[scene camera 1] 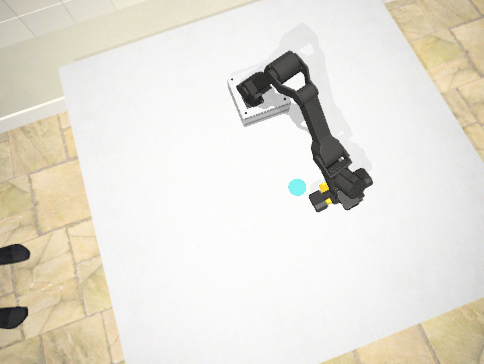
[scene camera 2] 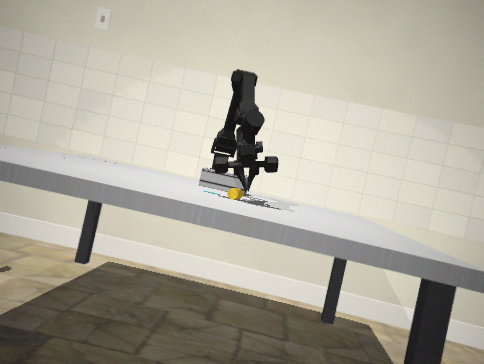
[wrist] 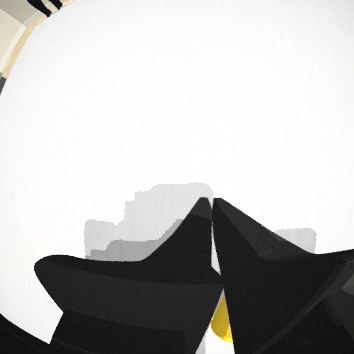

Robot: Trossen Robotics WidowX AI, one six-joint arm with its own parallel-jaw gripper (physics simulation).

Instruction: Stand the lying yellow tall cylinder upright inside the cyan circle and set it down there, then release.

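Frame: origin at the arm's base, x up, y ahead, z left, level; centimetres.
Seen in the pictures: gripper, fingertip midpoint: (scene camera 2: 246, 191) (wrist: 208, 204); arm's base, link origin: (scene camera 1: 252, 98).
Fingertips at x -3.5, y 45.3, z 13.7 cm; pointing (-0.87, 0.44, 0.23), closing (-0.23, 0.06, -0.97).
Note:
Pixels of each thing's top centre, then the offset from my fingertips to it. "pt": a spot on its surface instead. Level surfaces: height alone.
- yellow tall cylinder, top centre: (scene camera 2: 236, 188) (scene camera 1: 327, 192) dx -0.2, dy -5.7, dz -3.4 cm
- cyan circle, surface spot: (scene camera 2: 211, 192) (scene camera 1: 298, 189) pt dx -3.3, dy -10.7, dz -11.0 cm
- white table, surface height: dx -3.4 cm
The yellow tall cylinder (scene camera 1: 324, 187) (scene camera 2: 234, 194) lies on its side on the table, to the right of the cyan circle (scene camera 1: 297, 187) (scene camera 2: 211, 192) and outside it. In scene camera 1 the gripper partly covers the cylinder. My gripper (scene camera 2: 246, 192) (wrist: 208, 204) is shut with its fingertips together and nothing between them. The fingertips are low over the table, close beside the cylinder in scene camera 2. In the wrist view a small part of the yellow cylinder (wrist: 221, 322) shows behind the fingers. The cyan circle does not show in the wrist view.
The arm's grey base box (scene camera 1: 267, 114) (scene camera 2: 215, 179) stands on the white table (scene camera 1: 200, 250) (scene camera 2: 125, 175), behind the circle in scene camera 2. The arm's shadow falls on the table around the gripper.

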